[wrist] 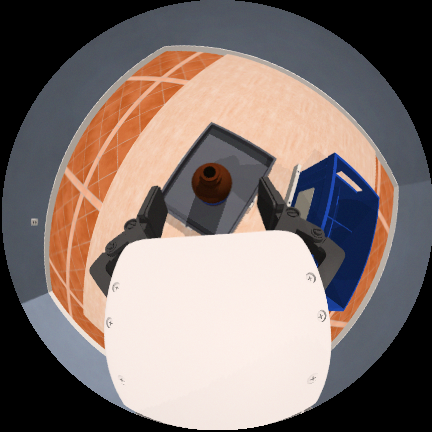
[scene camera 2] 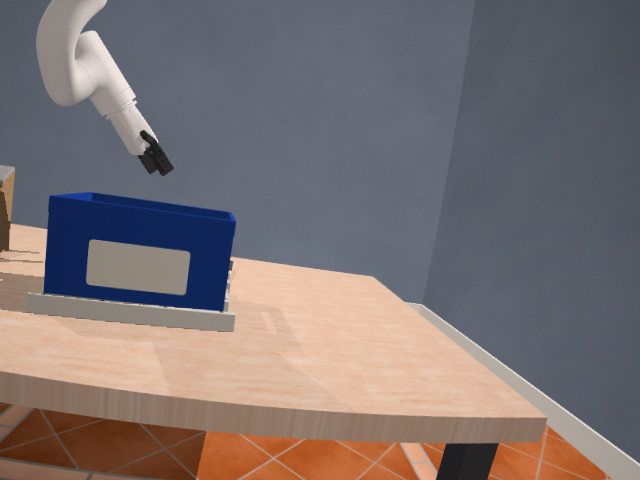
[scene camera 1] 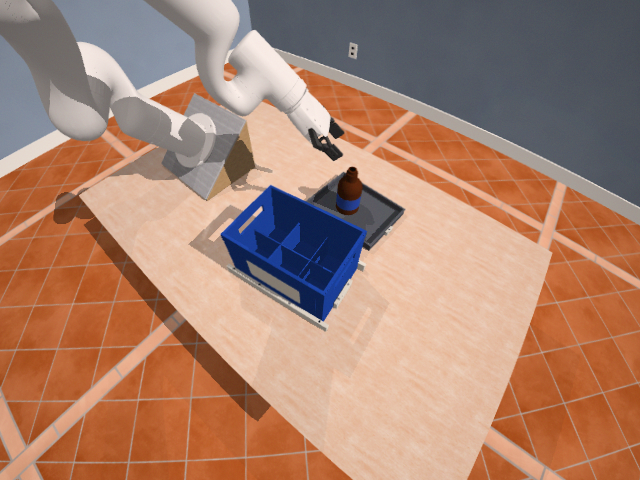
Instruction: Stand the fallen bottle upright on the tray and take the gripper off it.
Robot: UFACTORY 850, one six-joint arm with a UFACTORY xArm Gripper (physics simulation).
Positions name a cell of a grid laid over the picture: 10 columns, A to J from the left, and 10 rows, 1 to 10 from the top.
In view: my gripper (scene camera 2: C4) and a brown bottle (scene camera 1: F4).
The brown bottle also shows in the wrist view (wrist: E5). My gripper also shows in the wrist view (wrist: E5) and in scene camera 1 (scene camera 1: F4).
